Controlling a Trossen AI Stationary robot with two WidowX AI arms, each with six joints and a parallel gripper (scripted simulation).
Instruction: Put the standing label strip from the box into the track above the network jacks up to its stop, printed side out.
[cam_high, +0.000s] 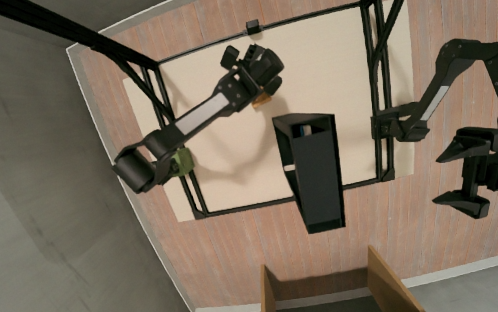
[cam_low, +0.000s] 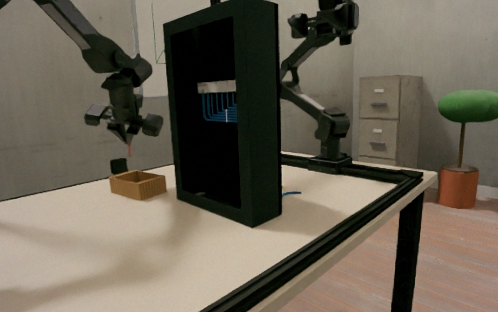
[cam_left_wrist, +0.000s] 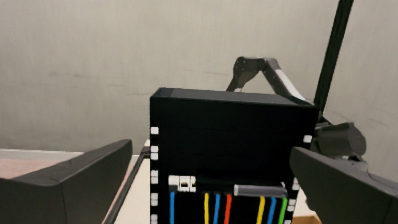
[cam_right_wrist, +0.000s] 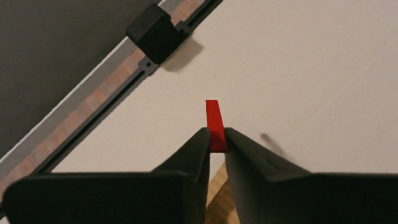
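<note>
Now: right hand 50 mm short of the box, 10 mm to the left of it and 140 mm above it.
</note>
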